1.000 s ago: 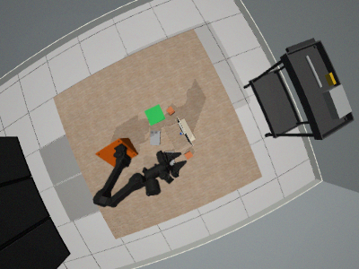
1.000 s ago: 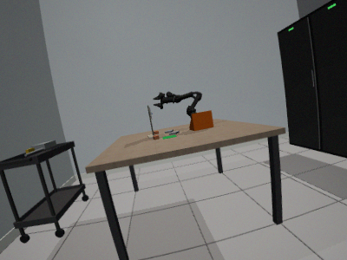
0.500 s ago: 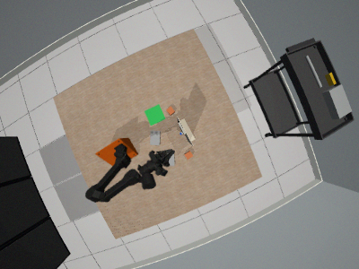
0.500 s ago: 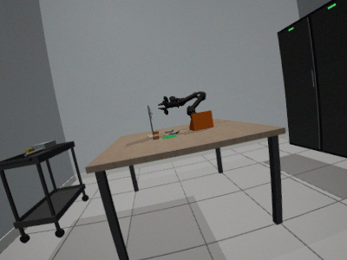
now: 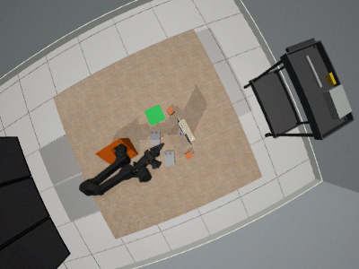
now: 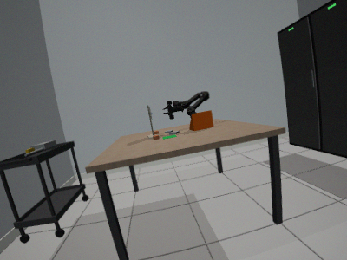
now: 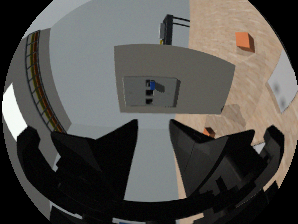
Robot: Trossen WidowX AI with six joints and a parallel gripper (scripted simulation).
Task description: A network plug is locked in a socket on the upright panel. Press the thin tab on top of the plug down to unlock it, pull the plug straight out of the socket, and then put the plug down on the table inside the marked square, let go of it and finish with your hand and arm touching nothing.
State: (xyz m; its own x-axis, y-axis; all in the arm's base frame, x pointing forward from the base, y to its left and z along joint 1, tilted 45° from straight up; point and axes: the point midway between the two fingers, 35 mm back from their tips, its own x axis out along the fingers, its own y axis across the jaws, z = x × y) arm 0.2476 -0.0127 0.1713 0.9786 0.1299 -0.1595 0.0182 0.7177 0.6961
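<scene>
My gripper tip is 12 cm short of the blue network plug. The rest, counted from my gripper tip: green marked square: 23 cm below, 21 cm to the left, 2 cm ahead; upright panel: 14 cm ahead, 9 cm below, 1 cm to the left.
</scene>
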